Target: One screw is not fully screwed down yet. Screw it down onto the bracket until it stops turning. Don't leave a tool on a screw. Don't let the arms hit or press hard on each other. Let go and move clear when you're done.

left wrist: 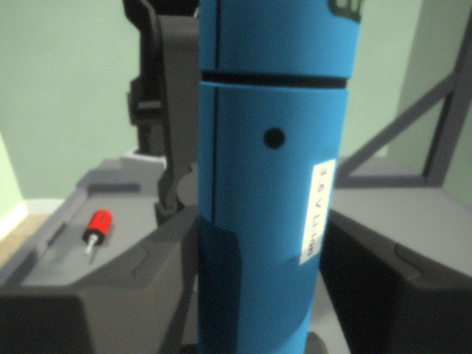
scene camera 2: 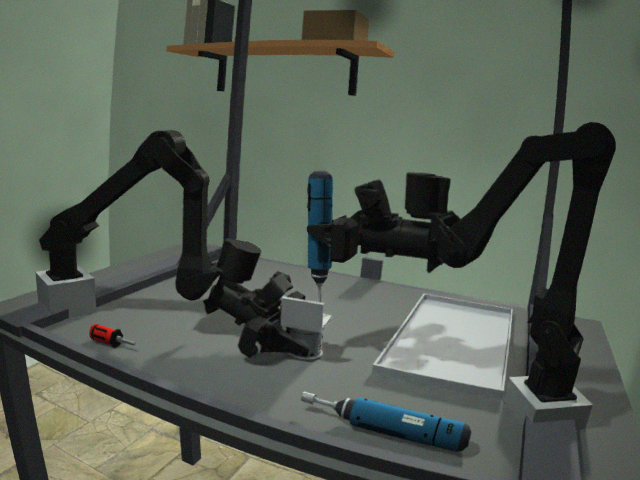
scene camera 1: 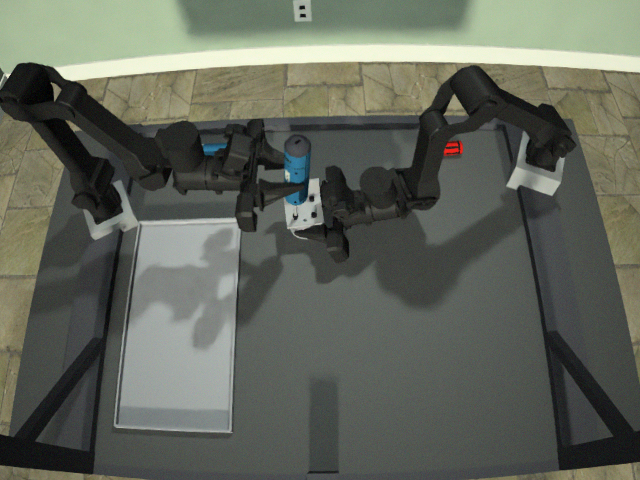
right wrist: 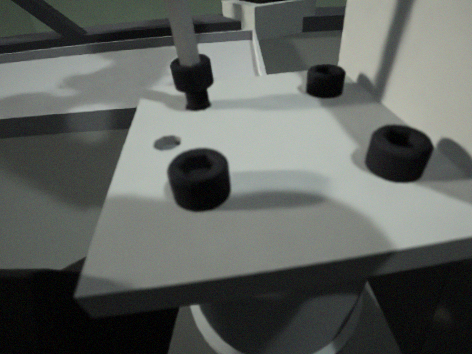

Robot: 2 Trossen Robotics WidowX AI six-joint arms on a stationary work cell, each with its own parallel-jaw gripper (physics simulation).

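Places are measured from the left arm's base along level axes (x ahead, y left, z up), in metres.
Pixels of known places: left gripper, fingertip midpoint: (left wrist: 255,216) (scene camera 2: 313,226) (scene camera 1: 304,175); right gripper, fingertip midpoint: (scene camera 2: 315,345) (scene camera 1: 295,220); left arm's base at its link origin: (scene camera 2: 549,390) (scene camera 1: 105,206); right arm's base at its link origin: (left wrist: 155,150) (scene camera 2: 64,274) (scene camera 1: 541,156).
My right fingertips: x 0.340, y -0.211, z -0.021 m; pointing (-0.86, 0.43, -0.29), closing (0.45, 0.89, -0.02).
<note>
For each thing: its middle in the pictures, then the offset to it from my right fingertips.
- white bracket at the middle of its body: (right wrist: 279,48) (scene camera 2: 307,309) (scene camera 1: 303,204) 0.063 m up, 0.017 m ahead, 0.009 m right
- screw at the middle of its body: (right wrist: 196,94) 0.048 m up, 0.005 m back, 0.020 m right
- upright blue driver at the middle of its body: (left wrist: 252,297) (scene camera 1: 296,182) (scene camera 2: 319,243) 0.174 m up, 0.003 m ahead, 0.029 m right
- driver's bit at the middle of its body: (right wrist: 184,35) 0.064 m up, 0.004 m back, 0.020 m right
- second blue driver at the middle of its body: (scene camera 2: 383,418) (scene camera 1: 217,152) 0.001 m down, 0.076 m back, 0.233 m left
- red screwdriver at the middle of its body: (left wrist: 95,234) (scene camera 2: 113,337) (scene camera 1: 440,149) 0.006 m down, 0.355 m ahead, 0.013 m left
- white tray at the middle of its body: (right wrist: 64,77) (scene camera 1: 179,319) (scene camera 2: 455,336) 0.013 m down, 0.284 m back, 0.077 m right
A white bracket (scene camera 1: 302,204) (scene camera 2: 301,313) (right wrist: 280,130) carries black socket screws. One screw (right wrist: 191,75) stands higher than the others, with its shank showing. Three screws (right wrist: 199,180) (right wrist: 398,152) (right wrist: 325,81) sit lower. My left gripper (scene camera 1: 293,174) (scene camera 2: 319,232) (left wrist: 255,216) is shut on the upright blue driver (scene camera 1: 296,162) (scene camera 2: 320,253) (left wrist: 272,185). The driver's bit (right wrist: 183,35) meets the raised screw's head. My right gripper (scene camera 1: 311,209) (scene camera 2: 310,338) is shut on the bracket below its top plate; its grip is partly hidden.
A second blue driver (scene camera 1: 214,148) (scene camera 2: 408,423) with a socket tip lies near the table's back edge in scene camera 1. A red screwdriver (scene camera 1: 452,148) (scene camera 2: 105,335) (left wrist: 98,225) lies near the right arm's base. A white tray (scene camera 1: 236,330) (scene camera 2: 436,381) lies near the left arm.
</note>
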